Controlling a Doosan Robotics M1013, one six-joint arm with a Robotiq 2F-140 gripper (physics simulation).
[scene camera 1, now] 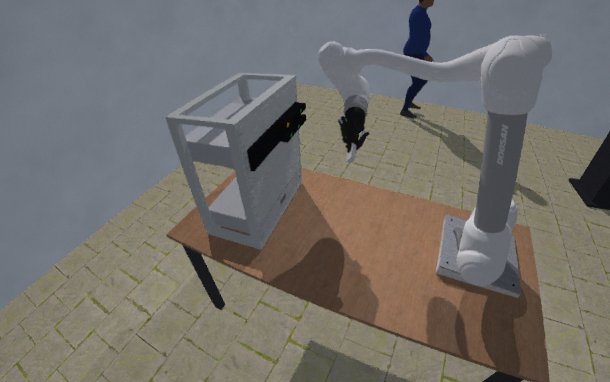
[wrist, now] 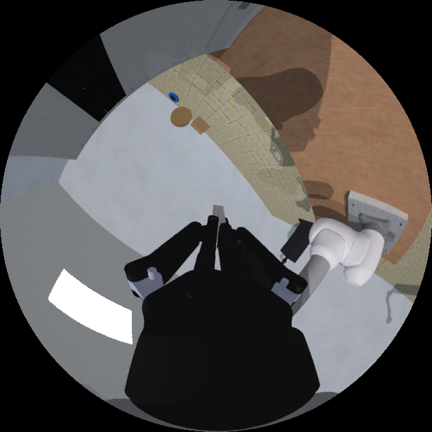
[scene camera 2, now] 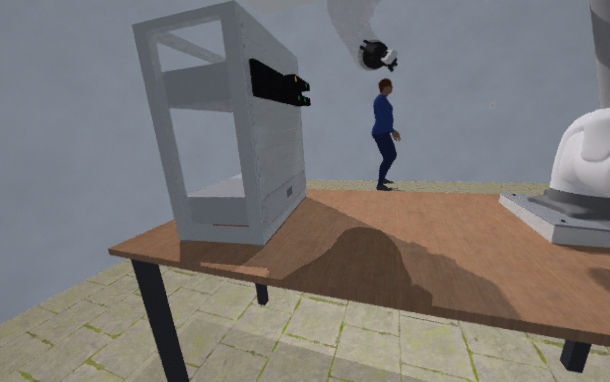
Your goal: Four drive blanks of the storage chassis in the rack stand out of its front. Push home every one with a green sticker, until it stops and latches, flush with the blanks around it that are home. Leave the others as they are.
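The grey rack (scene camera 1: pixel 241 175) (scene camera 2: pixel 243 150) (wrist: pixel 150 37) stands on the table and holds the black storage chassis (scene camera 1: pixel 265 147) (scene camera 2: pixel 269 82) (wrist: pixel 87 75) high in its front. At the chassis's far end, blanks stand out of its front. Three green stickers show there: an upper one (scene camera 1: pixel 301 111) (scene camera 2: pixel 306 86) and two lower ones (scene camera 1: pixel 299 126) (scene camera 2: pixel 299 98). A yellow sticker (scene camera 1: pixel 288 125) (scene camera 2: pixel 295 79) shows nearer. How far each blank stands out is too small to tell. No stickers show in the wrist view. My gripper (scene camera 1: pixel 352 150) (scene camera 2: pixel 389 57) (wrist: pixel 216 213) is shut and empty, in the air in front of the rack, apart from the blanks.
The wooden table (scene camera 1: pixel 390 220) (scene camera 2: pixel 425 225) (wrist: pixel 370 100) carries the rack and the arm's base plate (scene camera 1: pixel 447 250) (scene camera 2: pixel 575 235) (wrist: pixel 355 205). A person in blue (scene camera 1: pixel 419 35) (scene camera 2: pixel 383 117) stands beyond the table. A round brown object (wrist: pixel 181 116) and a brown box (wrist: pixel 200 125) lie on the floor.
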